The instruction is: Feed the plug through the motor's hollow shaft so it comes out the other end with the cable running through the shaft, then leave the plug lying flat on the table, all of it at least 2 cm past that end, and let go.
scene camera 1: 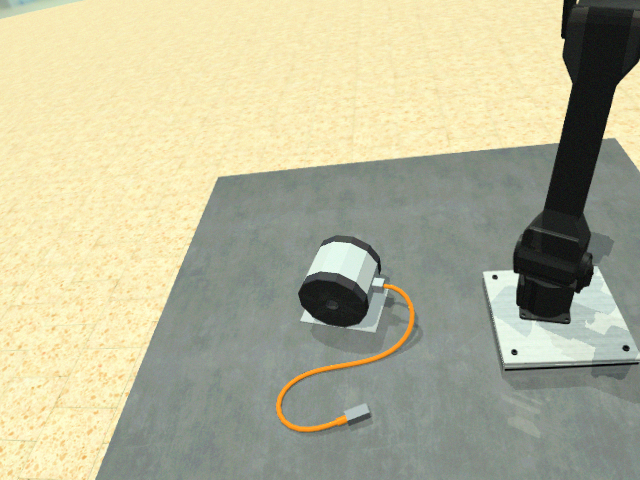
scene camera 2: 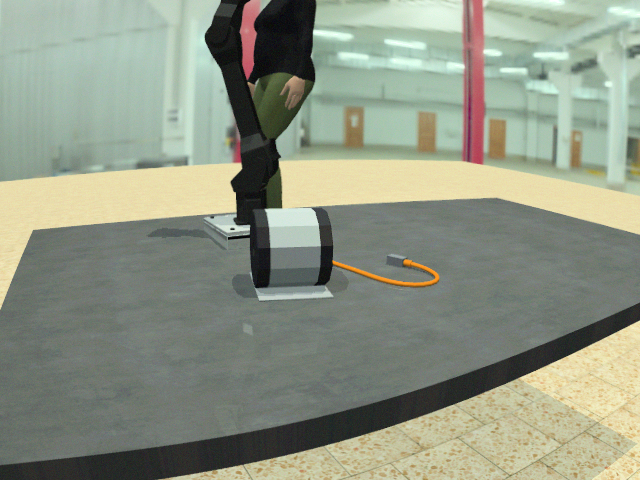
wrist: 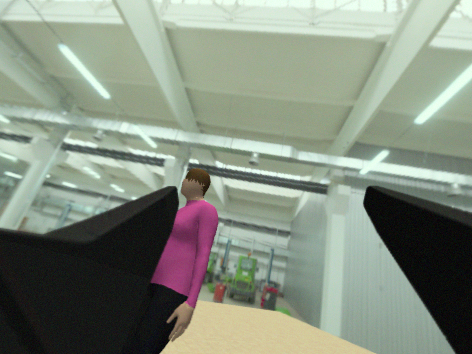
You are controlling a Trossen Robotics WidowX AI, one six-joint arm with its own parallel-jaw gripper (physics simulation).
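Seen in the pictures: gripper, between the fingertips: [wrist: 270, 195]; arm's base, origin of its link: [scene camera 1: 543, 304].
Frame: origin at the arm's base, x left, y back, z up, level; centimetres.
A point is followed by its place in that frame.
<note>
The motor [scene camera 1: 343, 268] {x 3.0, y -27.1, z 7.0 cm} [scene camera 2: 294, 242] {x 0.8, y -33.4, z 4.0 cm} is a white drum with black end caps, lying on its side on a thin pale base plate. The shaft hole [scene camera 1: 332, 304] {x 4.9, y -29.1, z 1.1 cm} shows as a small opening in one end cap. The orange cable [scene camera 1: 330, 368] {x 13.3, y -27.7, z -2.6 cm} [scene camera 2: 382, 280] {x 14.0, y -30.2, z -2.7 cm} leaves a small block on the motor's side and curves in an S over the table beside it, outside the shaft. The grey plug [scene camera 1: 357, 414] {x 19.9, y -22.1, z -1.6 cm} [scene camera 2: 396, 259] {x 19.1, y -22.9, z -2.0 cm} lies on the table at the cable's end, apart from the motor. My gripper [wrist: 270, 195] {x 27.8, y -6.5, z 71.6 cm} is open and empty, high up and away from the plug; it is outside both scene views.
The arm's pale mounting plate [scene camera 1: 568, 351] {x 7.8, y 2.7, z 0.2 cm} [scene camera 2: 222, 225] {x -5.7, y -1.9, z -0.1 cm} stands on the dark table [scene camera 1: 206, 361] {x 15.1, y -46.8, z -3.1 cm} [scene camera 2: 155, 361] {x -16.7, y -50.1, z -3.0 cm}, to the motor's right in scene camera 1. A person [scene camera 2: 284, 51] stands behind the arm. Another person [wrist: 192, 245] shows in the wrist view.
</note>
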